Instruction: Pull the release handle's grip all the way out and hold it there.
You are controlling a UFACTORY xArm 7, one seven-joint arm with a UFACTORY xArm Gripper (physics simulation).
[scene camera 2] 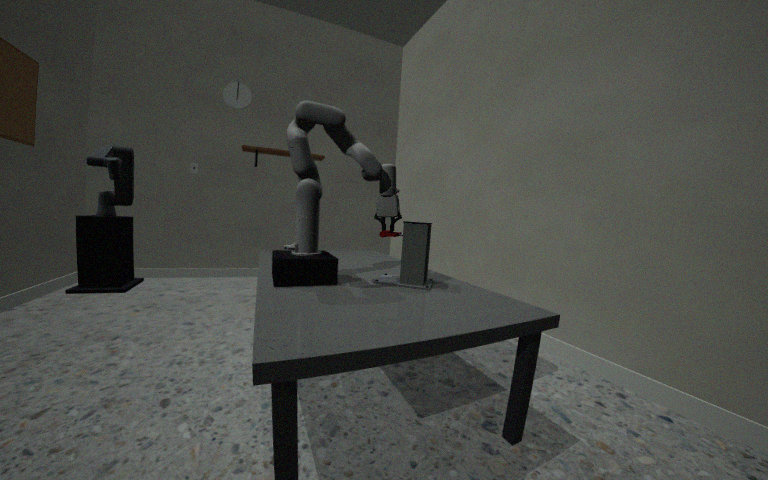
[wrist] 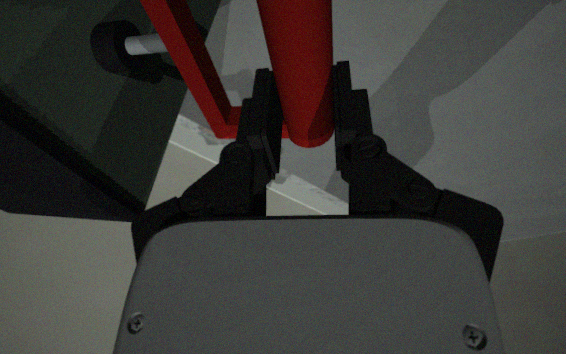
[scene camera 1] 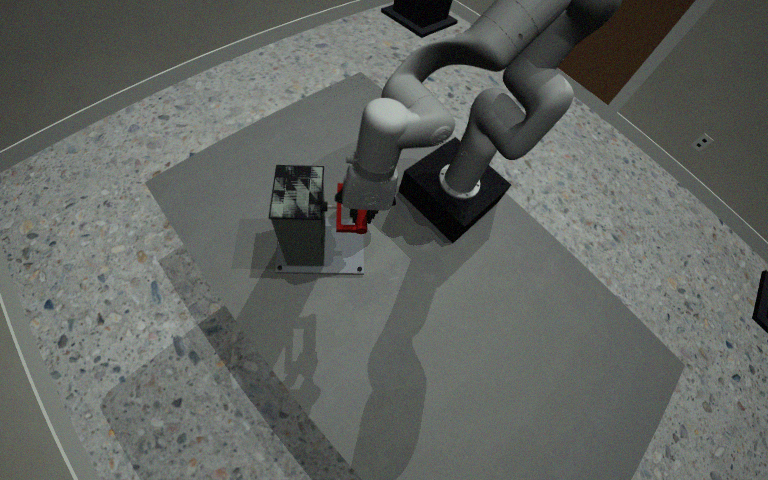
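Observation:
The release handle's red grip (scene camera 1: pixel 360 228) (scene camera 2: pixel 387 233) (wrist: pixel 305 30) is a round bar joined to a red rectangular frame (scene camera 1: pixel 339 220) (wrist: pixel 187 65). A thin pale rod (wrist: pixel 144 44) leads from a dark collar (wrist: pixel 111 47) on the side of the dark green upright box (scene camera 1: pixel 303 243) (scene camera 2: pixel 416 254) (wrist: pixel 45 65) to the frame. A stretch of rod shows between collar and frame. My gripper (scene camera 1: pixel 362 215) (scene camera 2: pixel 387 228) (wrist: pixel 305 88) points down and is shut on the grip, one black finger on each side of the bar. The far part of the grip is cut off in the wrist view.
The box stands on a pale base plate (scene camera 1: pixel 348 263) with dark bolts, on the grey table (scene camera 1: pixel 509 339) (scene camera 2: pixel 362 333). The arm's black base block (scene camera 1: pixel 453 212) (scene camera 2: pixel 304 268) stands beside it. Another robot on a black pedestal (scene camera 2: pixel 104 249) stands off the table.

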